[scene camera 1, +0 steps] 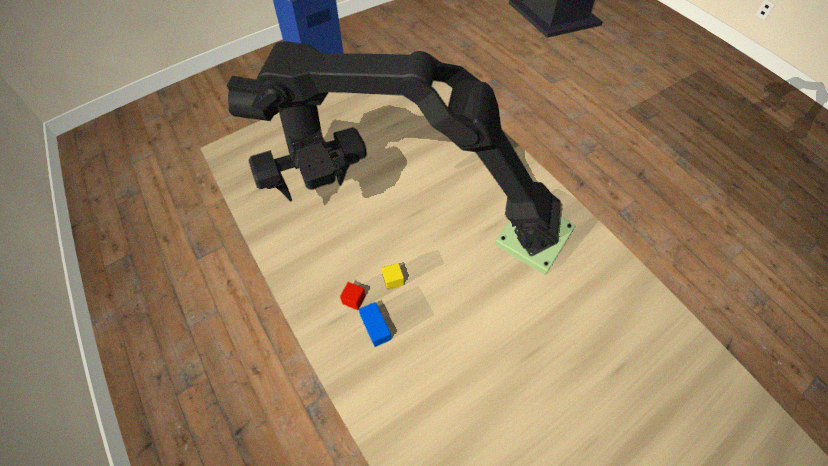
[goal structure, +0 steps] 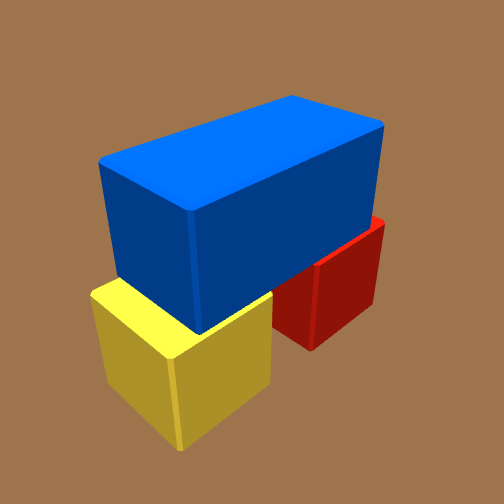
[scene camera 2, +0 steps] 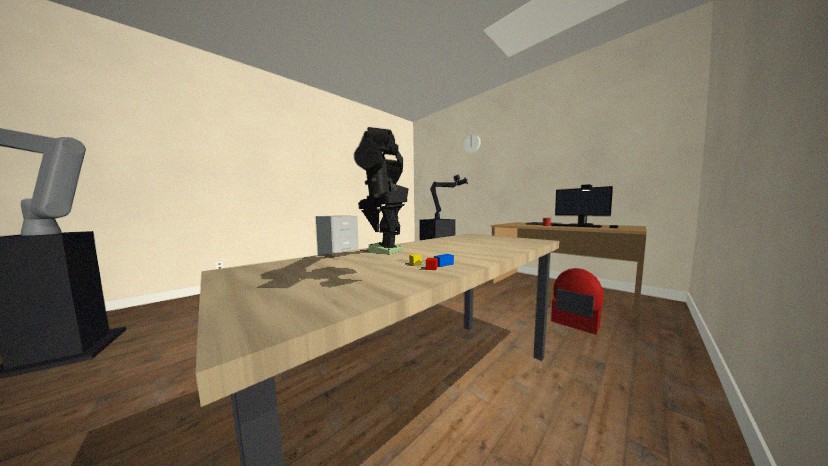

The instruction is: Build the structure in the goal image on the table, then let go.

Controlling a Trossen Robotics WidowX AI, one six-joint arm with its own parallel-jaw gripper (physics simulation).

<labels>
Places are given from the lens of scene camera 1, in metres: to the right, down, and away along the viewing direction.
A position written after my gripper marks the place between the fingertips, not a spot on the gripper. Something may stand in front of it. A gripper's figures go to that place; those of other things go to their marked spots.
my gripper (scene camera 1: pixel 315 191): -0.18, -0.07, 0.76
blue block (scene camera 1: pixel 371 316): -0.07, 0.14, 0.73
</labels>
